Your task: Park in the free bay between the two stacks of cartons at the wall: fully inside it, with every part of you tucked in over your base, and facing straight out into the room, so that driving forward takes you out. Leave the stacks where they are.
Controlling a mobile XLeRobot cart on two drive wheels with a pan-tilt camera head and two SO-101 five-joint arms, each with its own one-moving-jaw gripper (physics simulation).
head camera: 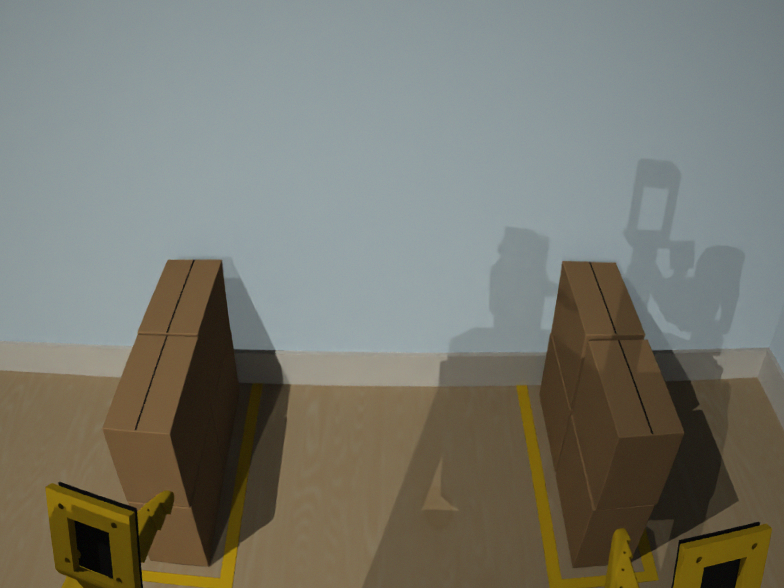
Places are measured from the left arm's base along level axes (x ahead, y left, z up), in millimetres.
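Pixels of known places: left end effector, tool point: (pixel 625 536); right end effector, tool point: (pixel 171 501).
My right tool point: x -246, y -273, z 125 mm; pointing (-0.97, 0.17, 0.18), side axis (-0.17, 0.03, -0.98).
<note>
Ahead of a thing's pixels: the offset from my right tool point to its top centre.
One stack of brown cartons @(dy -332, dx -690, dz -540 mm) (pixel 148 465) stands against the wall at the left of the picture, and the other stack @(dy +477, dx -749, dz -540 mm) (pixel 636 468) stands against it at the right. The bay between them lies across the middle and is seen from its open side, with the wall behind it. My right gripper (pixel 163 506) shows at the lower left, drawn over the front of the left stack. My left gripper (pixel 621 541) shows at the lower right, drawn over the foot of the right stack. One notched jaw of each shows, so their opening cannot be told. My base is hidden.
Yellow floor tape runs along the left stack (pixel 245 462) and the right stack (pixel 537 477) and turns around their front ends. The blue-grey wall (pixel 379 189) has a pale skirting board (pixel 360 368). A side wall meets it at the right edge. My shadow falls across floor, wall and right stack.
</note>
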